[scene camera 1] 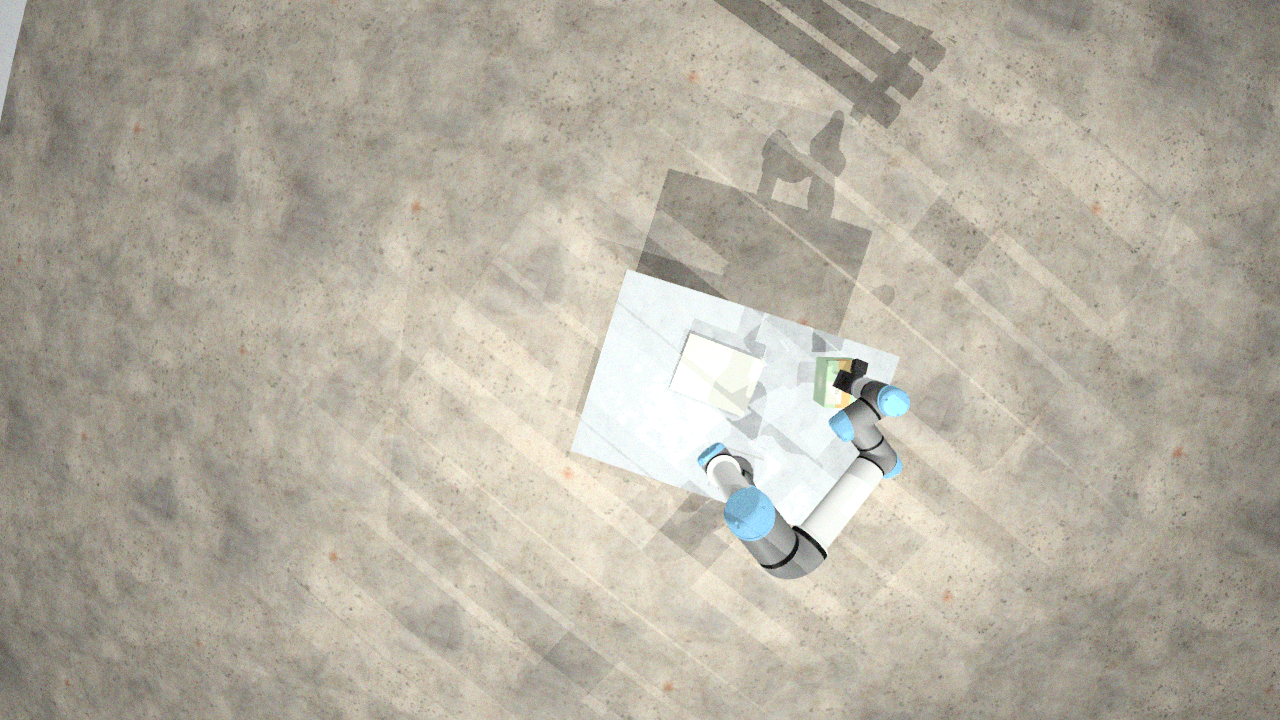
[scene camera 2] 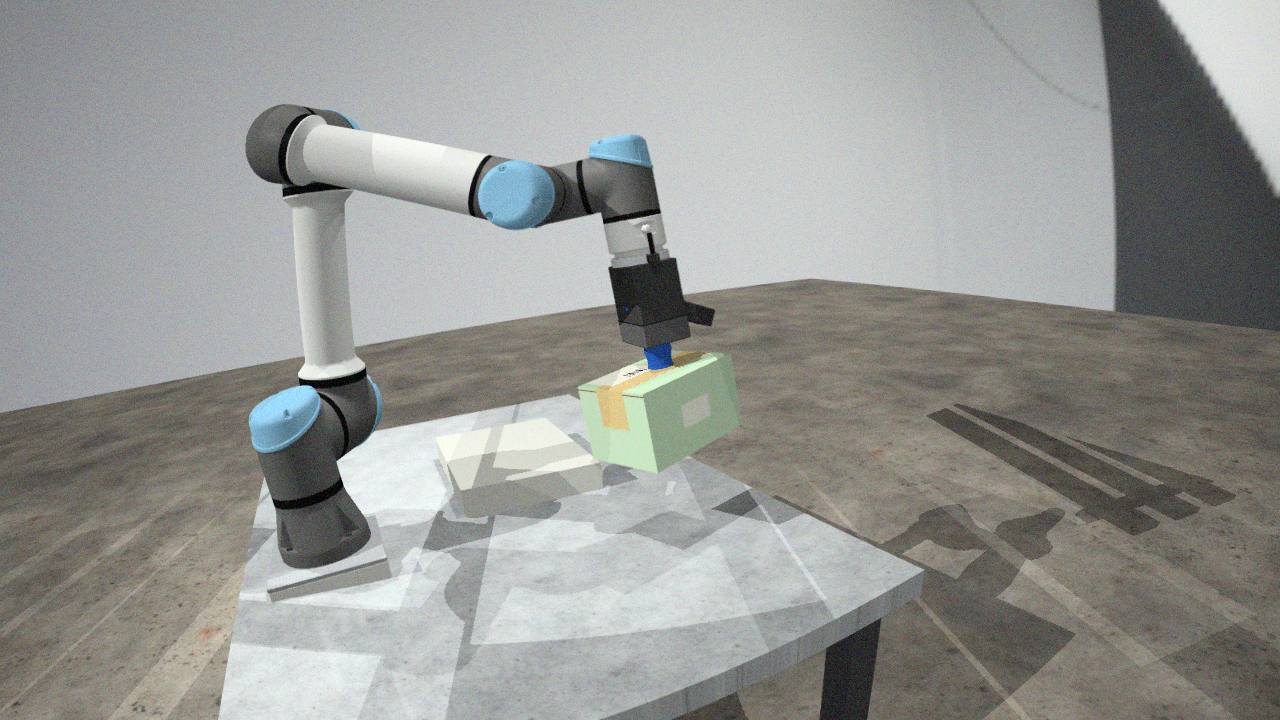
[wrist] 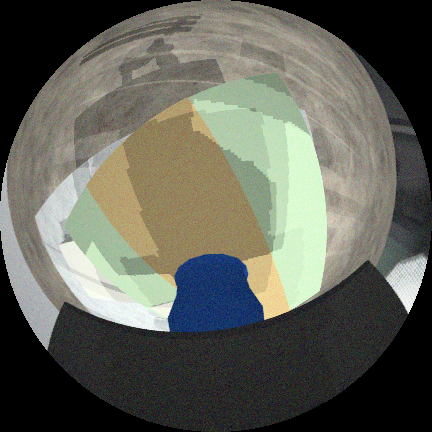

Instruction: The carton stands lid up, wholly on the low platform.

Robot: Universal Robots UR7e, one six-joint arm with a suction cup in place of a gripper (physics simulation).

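Where they show: hand at its tool point: [scene camera 2: 662, 375] [wrist: 209, 262]; arm's base at its link origin: [scene camera 2: 326, 544].
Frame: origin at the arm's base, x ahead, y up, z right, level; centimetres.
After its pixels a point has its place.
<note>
The light green carton [scene camera 1: 823, 386] @(x 46.0, y 19.2, z 9.5 cm) [scene camera 2: 689, 429] @(x 50.3, y 15.0, z 20.9 cm) [wrist: 300, 200] @(x 53.6, y 22.2, z 17.6 cm) with orange tape hangs from my suction cup, lid up and slightly tilted. In scene camera 2 its underside is above the table top, apart from it. My gripper's blue suction cup [scene camera 2: 659, 360] [wrist: 215, 287] is pressed on the taped lid and is holding the carton. In scene camera 1 the cup is hidden under the black tool body. The low cream platform [scene camera 1: 707, 368] @(x 36.0, y 2.5, z -27.9 cm) [scene camera 2: 501, 447] @(x 34.0, y 2.4, z -25.1 cm) [wrist: 80, 260] @(x 40.2, y 2.4, z -27.3 cm) lies on the table to the left of the carton in scene camera 1, with a gap between them seen from above.
The grey-white table [scene camera 1: 608, 385] @(x 13.2, y -2.3, z -63.0 cm) [scene camera 2: 572, 617] @(x 30.2, y -2.4, z 28.9 cm) [wrist: 50, 212] @(x 58.0, y -2.4, z -46.0 cm) bears the platform and the arm's base [scene camera 2: 322, 528] @(x 1.2, y 5.3, z 6.3 cm). The carton hangs near the table's right end in scene camera 1. Shadows of the arm and table fall on the concrete floor [scene camera 1: 268, 358] [scene camera 2: 1029, 429].
</note>
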